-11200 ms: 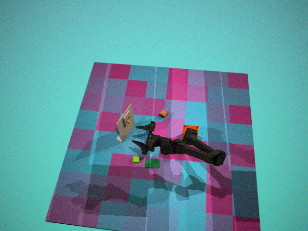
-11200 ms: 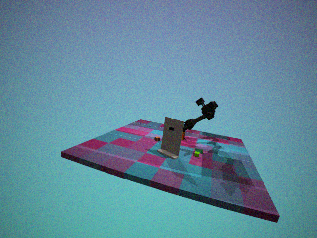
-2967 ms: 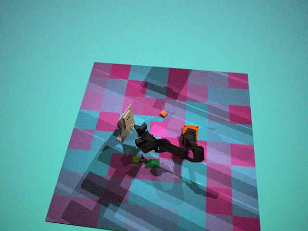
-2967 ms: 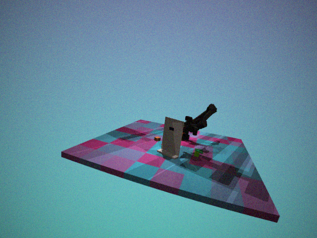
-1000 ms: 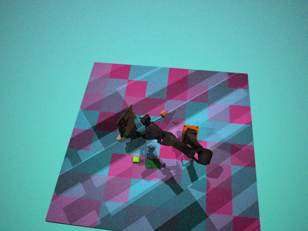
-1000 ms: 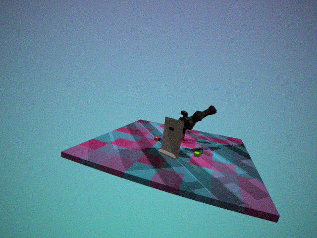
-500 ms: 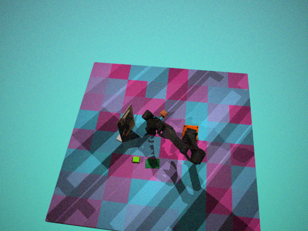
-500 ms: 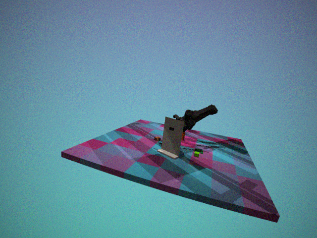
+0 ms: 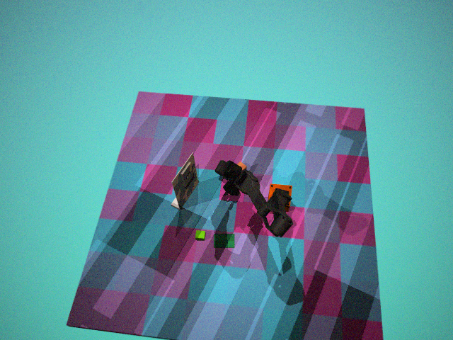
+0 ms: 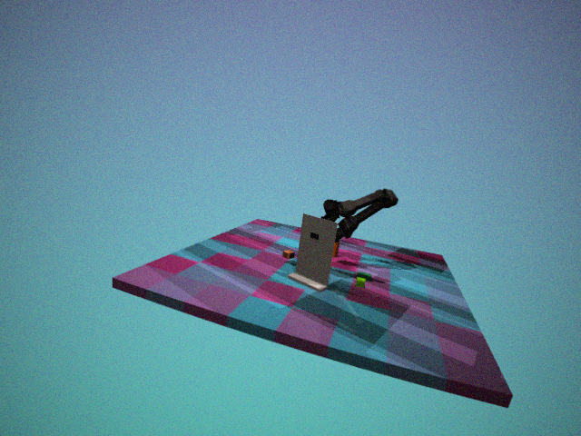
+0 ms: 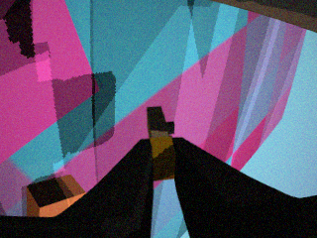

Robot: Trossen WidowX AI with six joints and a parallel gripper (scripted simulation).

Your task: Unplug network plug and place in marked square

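Right now the pink square is 4 cm behind my gripper tip, 1 cm to the left of it and 11 cm below it. From my gripper tip the other things lie so: network plug (right at my gripper tip); then grey panel (17 cm ahead, 9 cm to the left, 2 cm above).
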